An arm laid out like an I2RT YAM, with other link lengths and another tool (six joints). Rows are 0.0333 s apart.
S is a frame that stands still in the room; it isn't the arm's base.
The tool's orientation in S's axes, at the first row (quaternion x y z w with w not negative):
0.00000, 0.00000, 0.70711, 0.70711
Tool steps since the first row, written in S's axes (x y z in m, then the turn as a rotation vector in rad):
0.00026, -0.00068, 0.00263, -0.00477, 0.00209, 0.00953
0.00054, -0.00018, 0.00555, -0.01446, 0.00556, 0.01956
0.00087, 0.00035, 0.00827, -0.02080, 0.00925, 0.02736
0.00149, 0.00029, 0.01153, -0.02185, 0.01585, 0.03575
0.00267, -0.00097, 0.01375, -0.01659, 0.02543, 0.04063
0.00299, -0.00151, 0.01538, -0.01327, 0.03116, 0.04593
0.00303, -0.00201, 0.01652, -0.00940, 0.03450, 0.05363
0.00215, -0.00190, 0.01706, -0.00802, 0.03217, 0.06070
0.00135, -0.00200, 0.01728, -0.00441, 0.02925, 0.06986
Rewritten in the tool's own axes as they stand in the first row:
-0.00068, -0.00026, 0.00263, 0.00209, 0.00477, 0.00953
-0.00018, -0.00054, 0.00555, 0.00556, 0.01446, 0.01956
0.00035, -0.00087, 0.00827, 0.00925, 0.02080, 0.02736
0.00029, -0.00149, 0.01153, 0.01585, 0.02185, 0.03575
-0.00097, -0.00267, 0.01375, 0.02543, 0.01659, 0.04063
-0.00151, -0.00299, 0.01538, 0.03116, 0.01327, 0.04593
-0.00201, -0.00303, 0.01652, 0.03450, 0.00940, 0.05363
-0.00190, -0.00215, 0.01706, 0.03217, 0.00802, 0.06070
-0.00200, -0.00135, 0.01728, 0.02925, 0.00441, 0.06986

